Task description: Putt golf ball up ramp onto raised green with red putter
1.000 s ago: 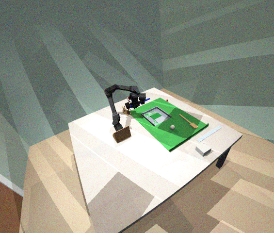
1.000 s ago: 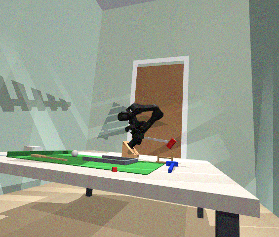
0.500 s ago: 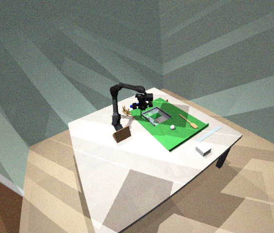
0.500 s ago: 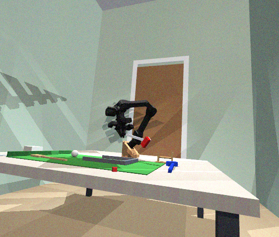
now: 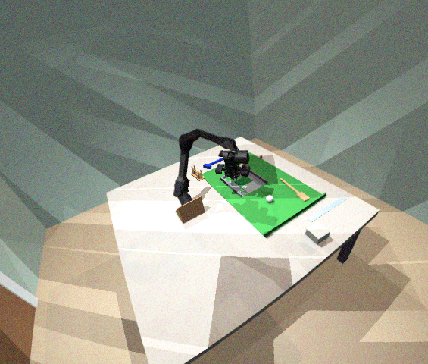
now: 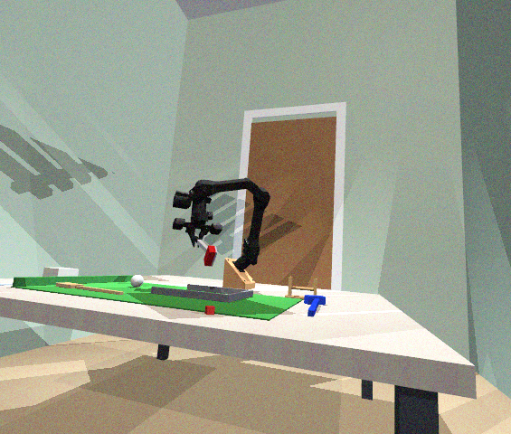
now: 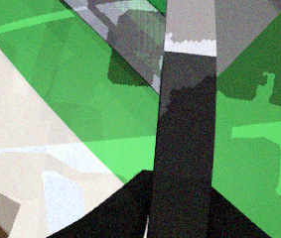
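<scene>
My gripper tip is now 8 cm short of the red putter and 8 cm to the right of it. Round my gripper tip: green mat: 18 cm ahead, 4 cm to the left, 16 cm below; white golf ball: 14 cm ahead, 14 cm to the right, 14 cm below; grey-walled frame: 14 cm ahead, 14 cm to the left, 15 cm below.
</scene>
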